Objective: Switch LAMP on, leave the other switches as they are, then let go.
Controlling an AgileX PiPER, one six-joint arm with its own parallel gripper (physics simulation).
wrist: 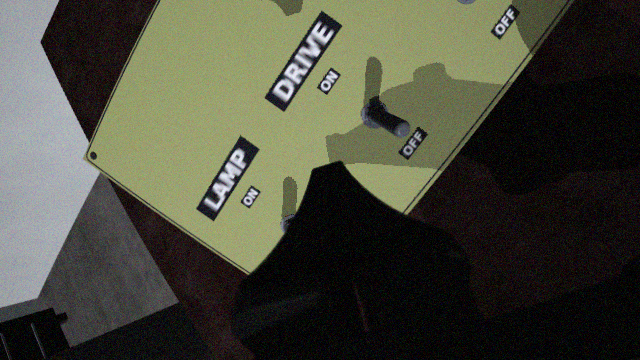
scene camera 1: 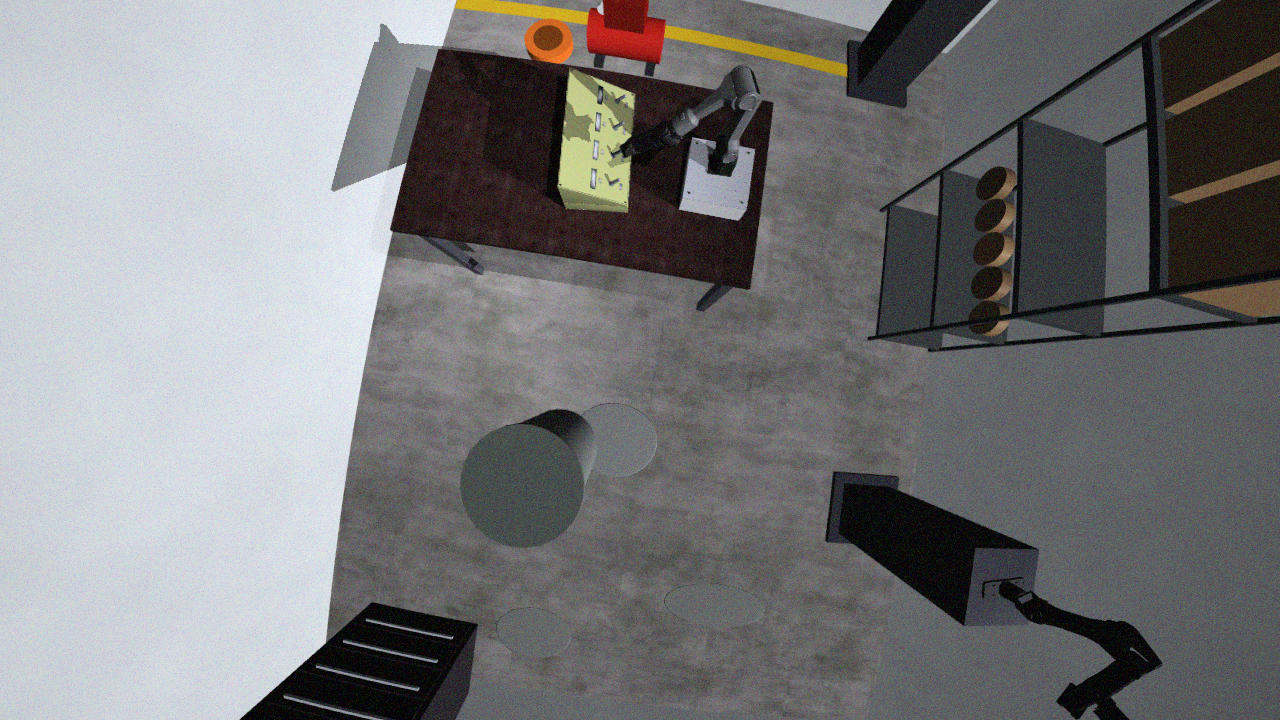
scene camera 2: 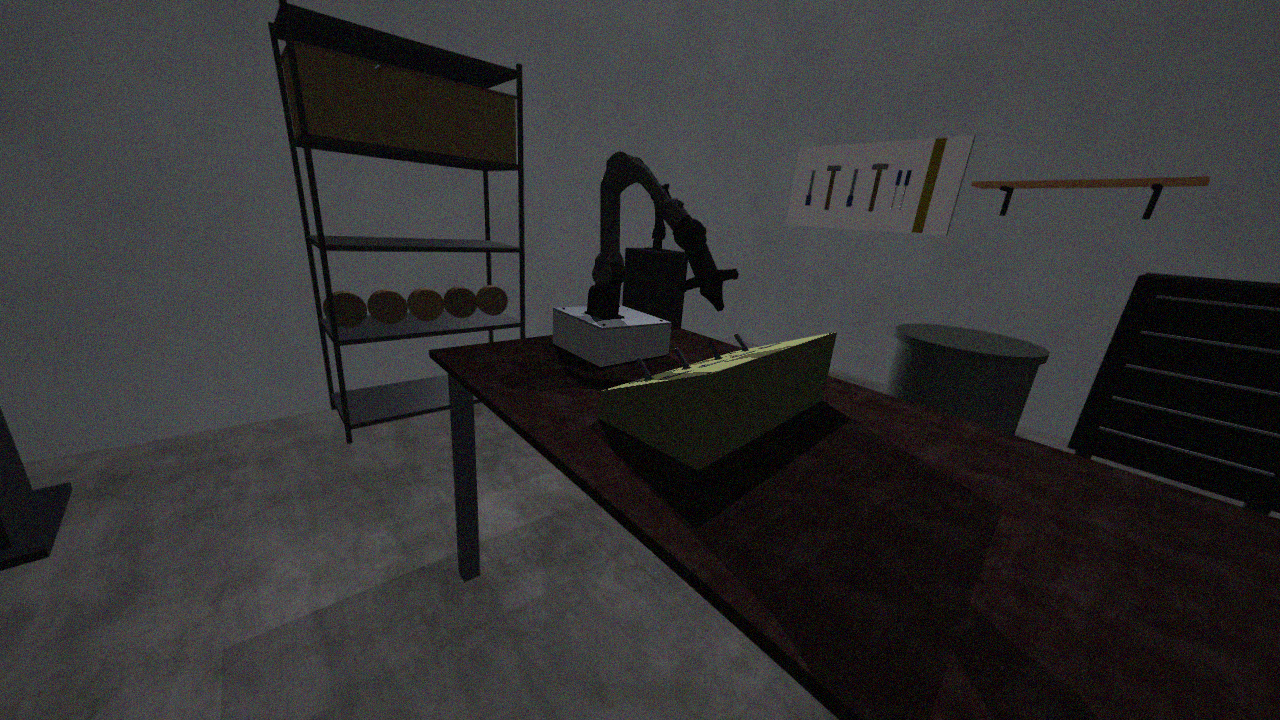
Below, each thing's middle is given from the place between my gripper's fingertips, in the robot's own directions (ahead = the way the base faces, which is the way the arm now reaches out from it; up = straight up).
The yellow-green switch panel [scene camera 1: 587,166] lies 11 cm ahead of my hand, 10 cm to the right of it and 12 cm below it.
